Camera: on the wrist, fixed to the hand. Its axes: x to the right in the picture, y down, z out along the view.
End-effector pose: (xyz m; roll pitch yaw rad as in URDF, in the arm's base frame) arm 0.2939 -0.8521 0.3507 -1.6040 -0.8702 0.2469
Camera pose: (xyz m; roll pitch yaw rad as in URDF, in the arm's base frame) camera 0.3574 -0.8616 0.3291 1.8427 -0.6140 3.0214
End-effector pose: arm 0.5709 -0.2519 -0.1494 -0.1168 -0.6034 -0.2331
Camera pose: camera 0.6178 -0.2045 -0.1615 0.6894 -0.2809 -2.0708
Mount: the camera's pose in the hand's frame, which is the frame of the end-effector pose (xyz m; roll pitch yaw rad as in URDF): 0.0217 0.0600 -0.0228 0.0520 -0.2646 -1.6240
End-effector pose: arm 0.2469 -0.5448 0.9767 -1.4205 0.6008 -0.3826
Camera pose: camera 0.2255 -0.5508 0.9127 -1.7114 -1.0111 -0.1657
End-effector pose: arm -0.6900 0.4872 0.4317 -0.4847 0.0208 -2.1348
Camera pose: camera -0.6652 0.4470 0.3831 0.0575 -0.7497 2.5268
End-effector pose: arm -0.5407 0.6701 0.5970 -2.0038 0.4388 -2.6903
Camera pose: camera -0.5612 0.7111 0.5471 -2.5145 -0.7959 -1.5291
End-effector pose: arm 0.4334 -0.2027 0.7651 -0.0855 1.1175 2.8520
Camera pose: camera 0.4318 -0.2626 0.7334 -1.0999 -0.1976 1.5769
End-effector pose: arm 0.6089 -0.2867 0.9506 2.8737 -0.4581 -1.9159
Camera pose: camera 0.5592 -0.2717 0.9942 2.6834 0.4980 -0.5495
